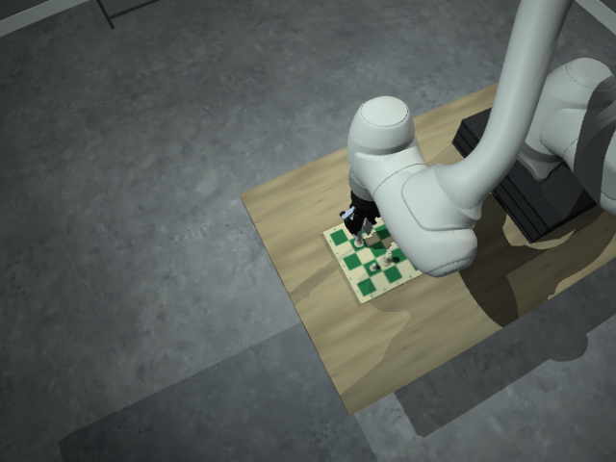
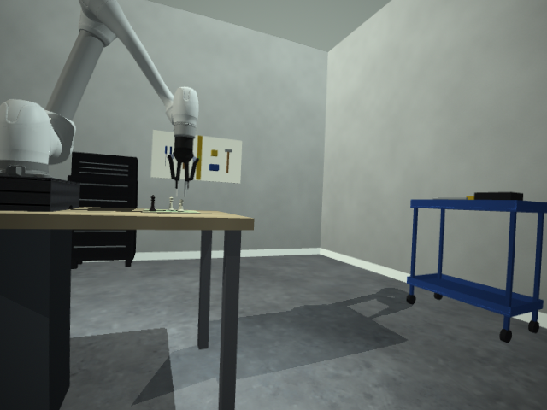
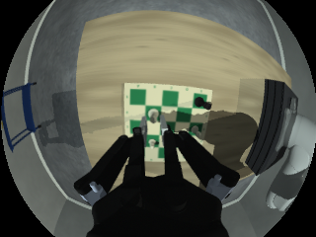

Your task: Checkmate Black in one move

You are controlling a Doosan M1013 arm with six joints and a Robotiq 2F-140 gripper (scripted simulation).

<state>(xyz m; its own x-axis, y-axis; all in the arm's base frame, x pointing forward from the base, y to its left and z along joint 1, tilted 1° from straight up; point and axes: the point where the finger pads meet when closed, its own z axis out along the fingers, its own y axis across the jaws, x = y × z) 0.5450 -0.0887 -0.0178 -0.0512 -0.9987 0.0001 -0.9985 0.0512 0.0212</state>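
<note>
Now: the black piece 120 mm behind my hand, 60 mm below it and 20 mm to the right of it. Round my hand: chessboard: 100 mm below, 40 mm to the left, 30 mm behind.
</note>
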